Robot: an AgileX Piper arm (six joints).
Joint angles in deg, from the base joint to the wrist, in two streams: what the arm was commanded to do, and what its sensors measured. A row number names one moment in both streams.
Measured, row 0:
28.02, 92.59, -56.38, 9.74, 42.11, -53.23
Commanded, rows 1 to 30:
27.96, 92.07, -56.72, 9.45, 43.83, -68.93
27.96, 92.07, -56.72, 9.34, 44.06, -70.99
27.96, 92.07, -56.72, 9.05, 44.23, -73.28
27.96, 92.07, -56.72, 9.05, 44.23, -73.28
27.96, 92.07, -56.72, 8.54, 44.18, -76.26
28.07, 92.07, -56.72, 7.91, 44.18, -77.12
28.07, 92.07, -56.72, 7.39, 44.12, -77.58
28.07, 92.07, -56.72, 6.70, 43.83, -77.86
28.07, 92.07, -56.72, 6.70, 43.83, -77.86
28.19, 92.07, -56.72, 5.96, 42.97, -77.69
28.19, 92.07, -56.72, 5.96, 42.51, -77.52
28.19, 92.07, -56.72, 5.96, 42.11, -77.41
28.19, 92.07, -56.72, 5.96, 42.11, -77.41
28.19, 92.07, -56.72, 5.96, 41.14, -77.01
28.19, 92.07, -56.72, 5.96, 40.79, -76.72
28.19, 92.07, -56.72, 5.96, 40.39, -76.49
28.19, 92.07, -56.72, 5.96, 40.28, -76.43
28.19, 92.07, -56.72, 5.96, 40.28, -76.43
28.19, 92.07, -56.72, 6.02, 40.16, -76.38
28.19, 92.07, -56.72, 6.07, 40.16, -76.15
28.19, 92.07, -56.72, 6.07, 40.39, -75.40
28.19, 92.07, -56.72, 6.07, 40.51, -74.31
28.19, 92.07, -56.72, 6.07, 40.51, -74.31
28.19, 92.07, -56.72, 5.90, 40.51, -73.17
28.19, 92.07, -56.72, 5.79, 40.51, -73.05
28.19, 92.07, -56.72, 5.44, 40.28, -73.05
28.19, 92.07, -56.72, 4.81, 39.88, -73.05
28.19, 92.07, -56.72, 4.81, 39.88, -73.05
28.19, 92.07, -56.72, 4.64, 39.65, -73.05
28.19, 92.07, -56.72, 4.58, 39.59, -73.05
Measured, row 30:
28.07, 92.53, -56.55, 5.10, 40.11, -73.40
